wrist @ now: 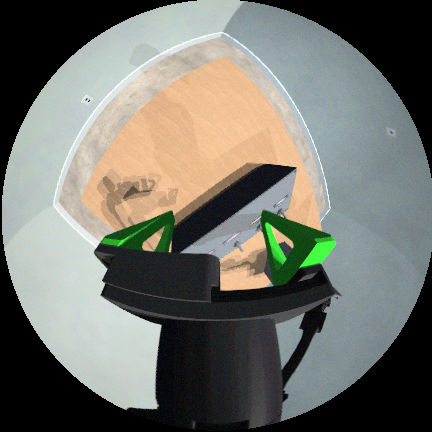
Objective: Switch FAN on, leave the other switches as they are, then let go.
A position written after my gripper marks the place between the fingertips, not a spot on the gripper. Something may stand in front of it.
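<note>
I can see a grey switch panel [232, 217] here, and my own gripper [217, 214] is visible to me as well.
</note>
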